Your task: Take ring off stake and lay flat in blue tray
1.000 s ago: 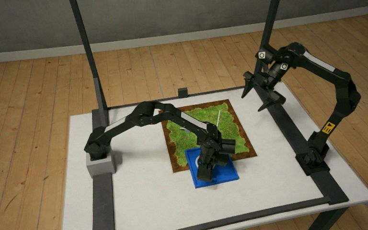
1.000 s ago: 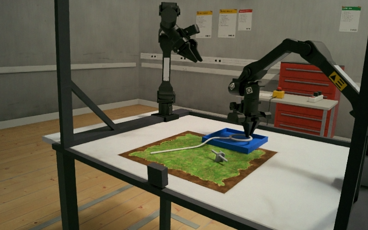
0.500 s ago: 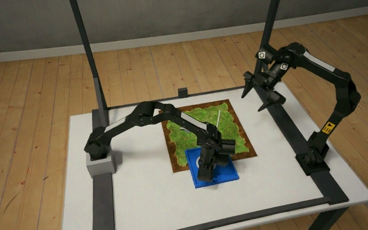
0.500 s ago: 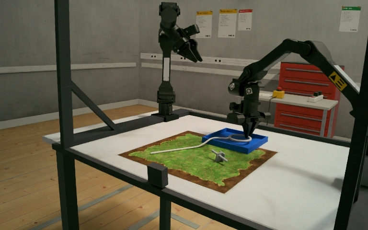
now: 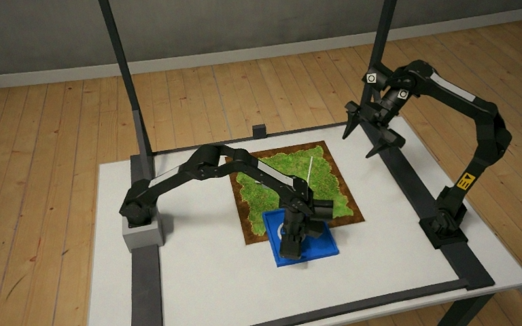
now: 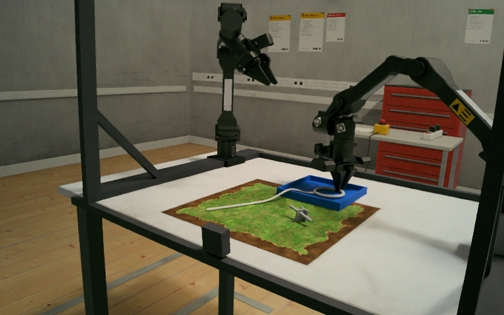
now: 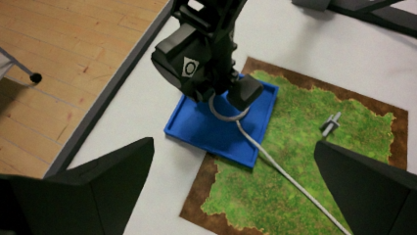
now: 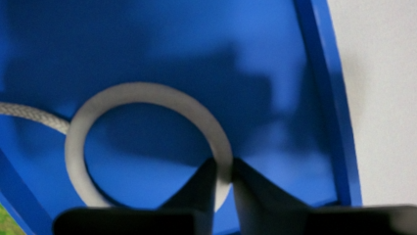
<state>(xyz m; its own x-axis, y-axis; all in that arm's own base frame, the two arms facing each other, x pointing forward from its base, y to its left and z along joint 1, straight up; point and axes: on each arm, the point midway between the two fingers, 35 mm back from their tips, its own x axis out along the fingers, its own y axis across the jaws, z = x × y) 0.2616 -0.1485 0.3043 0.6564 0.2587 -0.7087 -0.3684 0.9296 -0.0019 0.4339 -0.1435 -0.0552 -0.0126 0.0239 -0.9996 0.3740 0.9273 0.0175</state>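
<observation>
The ring is 4 cm behind my right hand, 3 cm below it and 1 cm to the left of it. Round my right hand: grey stake: 24 cm behind, 7 cm to the right, 3 cm below; blue tray: 4 cm behind, 3 cm to the left, 3 cm below; grass mat: 24 cm behind, 5 cm below, 1 cm to the left.
</observation>
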